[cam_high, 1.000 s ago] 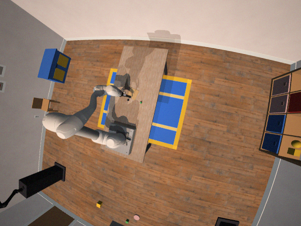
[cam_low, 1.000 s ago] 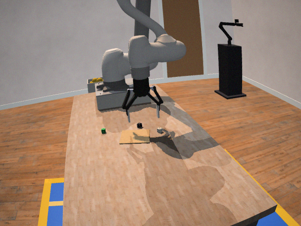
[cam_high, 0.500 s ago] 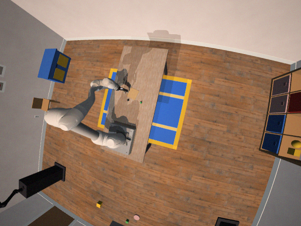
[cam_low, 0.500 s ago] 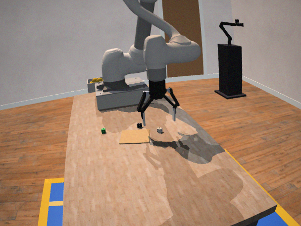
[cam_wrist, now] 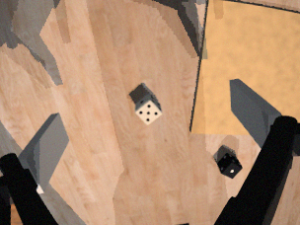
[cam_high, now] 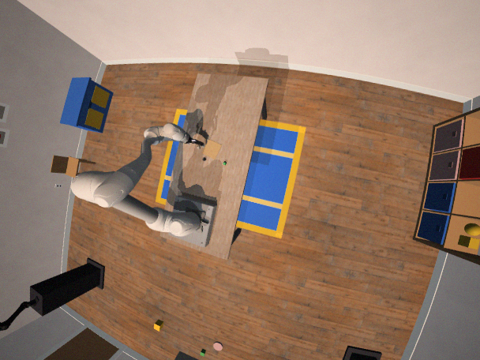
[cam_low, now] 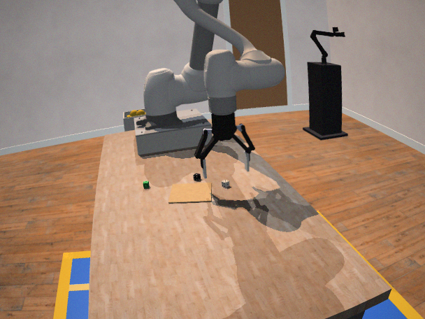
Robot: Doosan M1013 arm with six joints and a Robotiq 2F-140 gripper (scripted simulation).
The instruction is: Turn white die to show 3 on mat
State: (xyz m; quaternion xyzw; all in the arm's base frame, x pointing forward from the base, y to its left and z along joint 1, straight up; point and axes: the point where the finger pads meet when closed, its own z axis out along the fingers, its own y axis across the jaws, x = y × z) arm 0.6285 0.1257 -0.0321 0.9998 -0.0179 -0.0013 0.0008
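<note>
My hand is 2 cm past the white die and 5 cm above it. From my hand the other things lie so: black die 11 cm behind, 8 cm to the right, 5 cm below; then tan mat 1 cm behind, 12 cm to the right, 6 cm below; then green die 12 cm behind, 27 cm to the right, 5 cm below.
</note>
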